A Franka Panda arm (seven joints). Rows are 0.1 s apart.
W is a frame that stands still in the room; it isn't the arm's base.
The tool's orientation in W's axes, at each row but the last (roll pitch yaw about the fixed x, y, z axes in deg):
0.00 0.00 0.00
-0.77 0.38 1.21
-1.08 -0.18 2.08
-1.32 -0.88 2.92
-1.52 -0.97 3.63
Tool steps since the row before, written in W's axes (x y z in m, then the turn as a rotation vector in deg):
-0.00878 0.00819 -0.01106 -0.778 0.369 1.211
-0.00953 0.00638 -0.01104 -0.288 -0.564 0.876
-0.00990 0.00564 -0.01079 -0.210 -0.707 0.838
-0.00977 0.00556 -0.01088 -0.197 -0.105 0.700
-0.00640 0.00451 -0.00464 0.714 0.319 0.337
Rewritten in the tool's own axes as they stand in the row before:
-0.00878 0.00819 -0.01106 -0.778 0.369 1.211
-0.00932 0.00673 -0.01101 -0.306 -0.569 0.866
-0.00972 0.00620 -0.01064 -0.233 -0.715 0.825
-0.00964 0.00630 -0.01059 -0.191 -0.111 0.701
-0.00618 0.00502 -0.00440 0.738 0.264 0.332

